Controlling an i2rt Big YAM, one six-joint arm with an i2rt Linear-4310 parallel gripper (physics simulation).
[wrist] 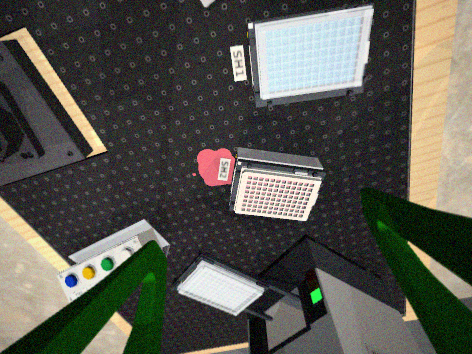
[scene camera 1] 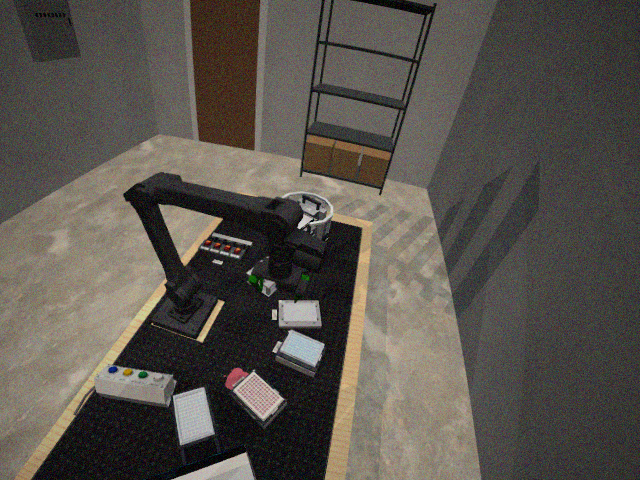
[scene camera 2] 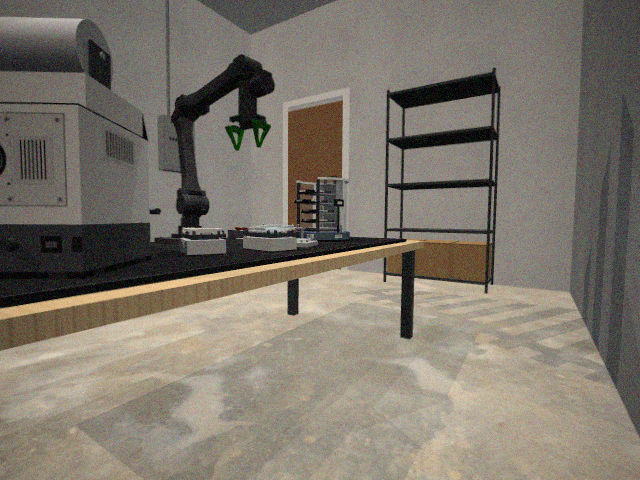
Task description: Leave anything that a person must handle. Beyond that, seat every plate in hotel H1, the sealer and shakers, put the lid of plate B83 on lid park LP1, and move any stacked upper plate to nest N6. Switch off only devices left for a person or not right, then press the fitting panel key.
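Seen in the pictures: gripper, between the fingertips: (wrist: 254, 225) (scene camera 1: 278, 296) (scene camera 2: 247, 148); arm's base, origin of its link: (wrist: 0, 124) (scene camera 1: 186, 308).
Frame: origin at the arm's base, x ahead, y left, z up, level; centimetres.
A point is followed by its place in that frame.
My gripper (scene camera 1: 279, 279) (scene camera 2: 248, 135) (wrist: 254, 225) {x 37.8, y 1.2, z 30.1 cm} is open and empty, high above the bench. A plate with a light blue grid and clear lid (scene camera 1: 302, 348) {x 46.6, y 3.4, z 4.7 cm} (wrist: 312, 54) {x 46.4, y 4.0, z 5.5 cm} is on the shaker labelled SH1 (wrist: 310, 96) {x 46.7, y -1.4, z 3.6 cm}. A plate with pink wells (scene camera 1: 258, 395) {x 41.2, y -16.8, z 4.8 cm} (wrist: 278, 196) {x 41.4, y -16.6, z 4.7 cm} is on the shaker SH2 (wrist: 280, 157) {x 42.6, y -11.9, z 0.3 cm}; a pink spill (scene camera 1: 237, 378) {x 31.2, y -13.1, z -1.9 cm} (wrist: 208, 167) {x 29.9, y -13.2, z -1.8 cm} lies beside it, partly under its label. A whitish plate (scene camera 1: 193, 415) {x 30.0, y -30.9, z 10.8 cm} (wrist: 221, 287) {x 30.0, y -29.7, z 11.2 cm} is on the sealer's carrier. The hotel (scene camera 1: 324, 227) {x 35.2, y 47.5, z 21.5 cm} (scene camera 2: 323, 206) {x 32.5, y 43.4, z 13.2 cm} stands at the far end, partly hidden by my arm in scene camera 1.
The panel (scene camera 1: 135, 384) {x 8.5, y -31.8, z 6.4 cm} (wrist: 106, 265) {x 7.4, y -28.1, z 5.1 cm} has blue, yellow, green and white keys. The sealer (scene camera 2: 113, 170) {x 58.0, y -42.8, z 16.7 cm} (wrist: 350, 310) {x 51.5, y -36.6, z 13.0 cm} shows a green light. A pale nest (scene camera 1: 299, 313) {x 39.1, y 18.6, z 0.6 cm} lies beyond SH1. A strip with several red switches (scene camera 1: 225, 246) {x -4.9, y 33.4, z 3.6 cm} lies by the far left edge. A shelf rack (scene camera 2: 494, 155) stands behind.
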